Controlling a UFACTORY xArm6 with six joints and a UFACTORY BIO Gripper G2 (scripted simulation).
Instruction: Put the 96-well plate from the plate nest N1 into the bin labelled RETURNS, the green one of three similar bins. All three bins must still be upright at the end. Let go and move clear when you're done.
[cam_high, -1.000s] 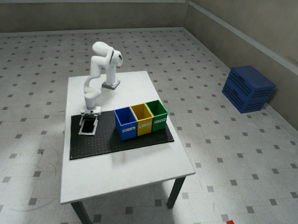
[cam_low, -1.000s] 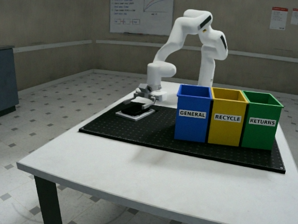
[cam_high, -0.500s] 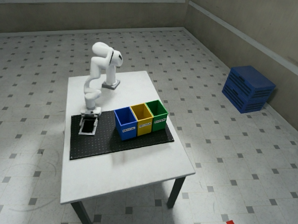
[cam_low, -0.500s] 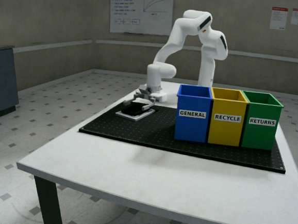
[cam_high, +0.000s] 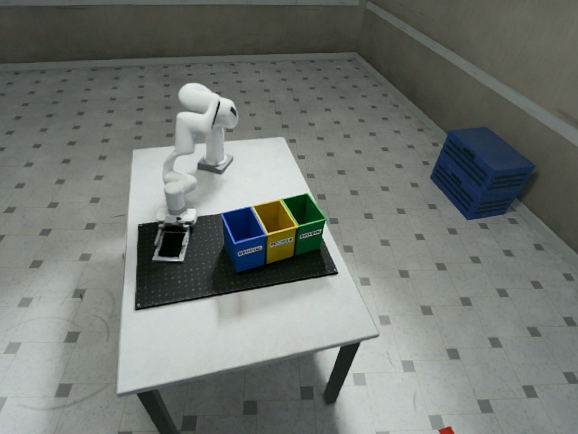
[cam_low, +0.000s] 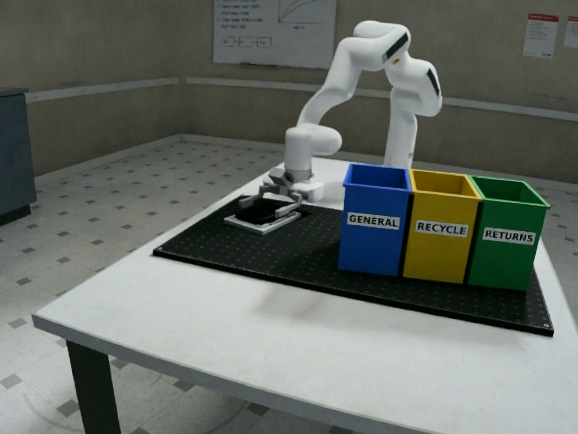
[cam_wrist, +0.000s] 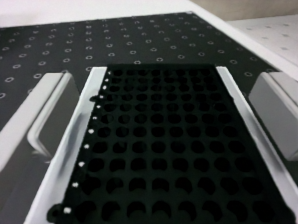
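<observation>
Right now my hand is 2 cm above the black 96-well plate. Also, from my hand: blue general bin (8 cm ahead, 29 cm to the left, 5 cm above); then yellow recycle bin (5 cm ahead, 42 cm to the left, 5 cm above); then plate nest N1 (3 cm below).
</observation>
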